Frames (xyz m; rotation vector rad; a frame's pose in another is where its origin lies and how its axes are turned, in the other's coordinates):
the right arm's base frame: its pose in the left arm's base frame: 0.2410 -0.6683 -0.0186 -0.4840 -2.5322 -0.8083
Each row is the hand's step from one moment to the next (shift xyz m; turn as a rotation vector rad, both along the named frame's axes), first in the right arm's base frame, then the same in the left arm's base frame.
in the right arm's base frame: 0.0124 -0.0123 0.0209 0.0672 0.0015 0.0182
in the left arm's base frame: -0.0222 0.0057 -0.0148 -0.0614 0.0252 0.0210
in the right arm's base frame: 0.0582 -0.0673 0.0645 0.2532 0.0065 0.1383
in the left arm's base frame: -0.0984 -0.0011 -0.0490 -0.2518 0.1381 0.0283
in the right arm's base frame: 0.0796 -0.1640 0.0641 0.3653 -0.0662 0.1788
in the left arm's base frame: -0.1595 -0.0716 -0.0823 -0.3909 0.1286 0.0215
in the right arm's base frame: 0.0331 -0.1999 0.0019 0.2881 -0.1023 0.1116
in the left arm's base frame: -0.1179 -0.1461 -0.0763 -0.3220 0.0450 0.0156
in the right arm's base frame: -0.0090 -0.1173 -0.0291 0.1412 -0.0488 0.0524
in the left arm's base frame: -0.0362 -0.1096 -0.0368 -0.1565 0.0217 0.0099
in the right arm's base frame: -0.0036 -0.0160 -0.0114 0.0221 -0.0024 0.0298
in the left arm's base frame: -0.0007 -0.0199 -0.0008 -0.0286 0.0206 -0.0119
